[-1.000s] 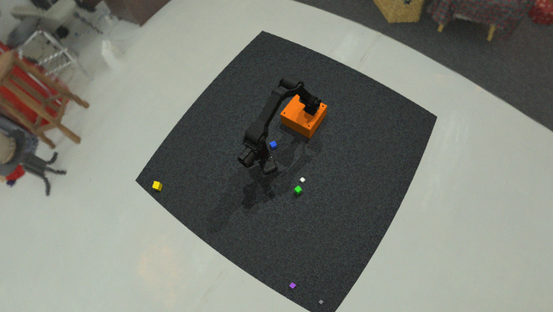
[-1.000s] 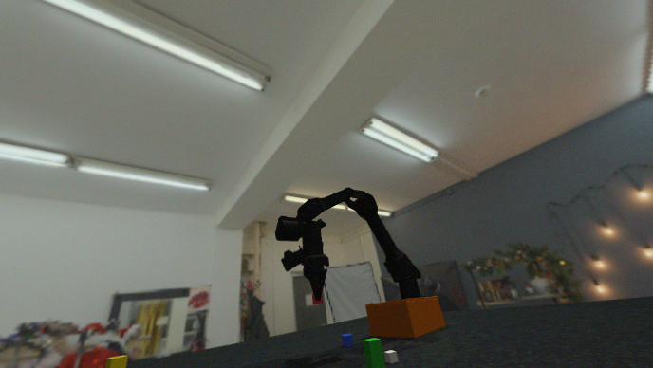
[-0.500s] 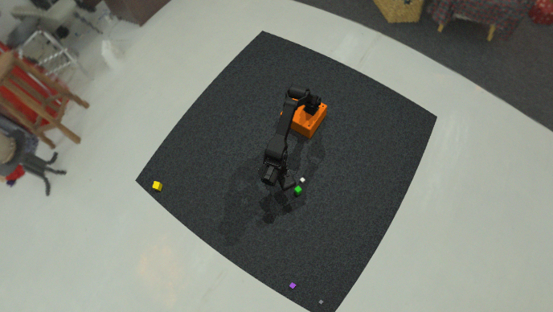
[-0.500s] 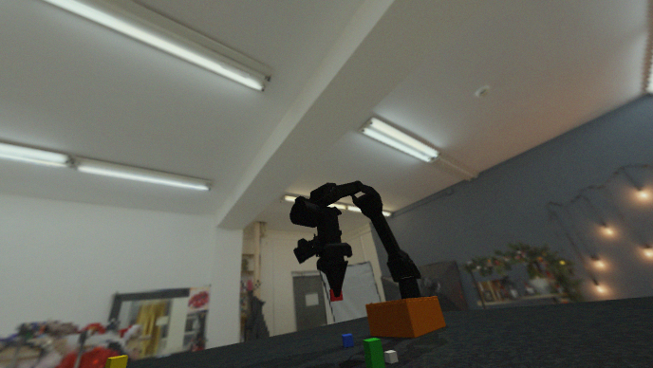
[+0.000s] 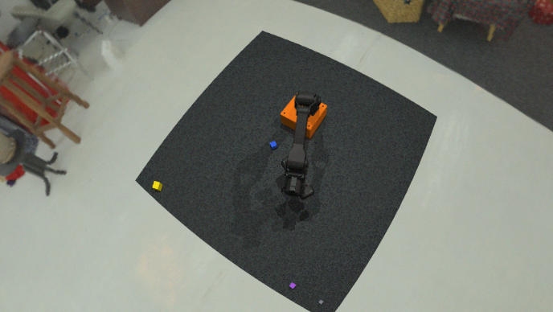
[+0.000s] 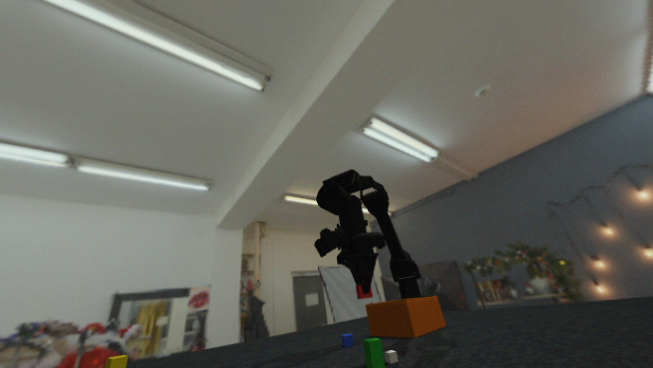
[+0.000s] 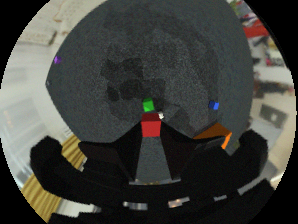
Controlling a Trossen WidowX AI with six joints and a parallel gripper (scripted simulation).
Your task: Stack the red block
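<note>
Now: the white cube 120 mm below my gripper tip, 50 mm behind it and 20 mm to the right of it. Round my gripper tip: blue cube 240 mm to the right, 120 mm behind, 110 mm below; then grey cube 420 mm to the left, 380 mm ahead, 120 mm below; then purple cube 390 mm ahead, 260 mm to the left, 110 mm below.
</note>
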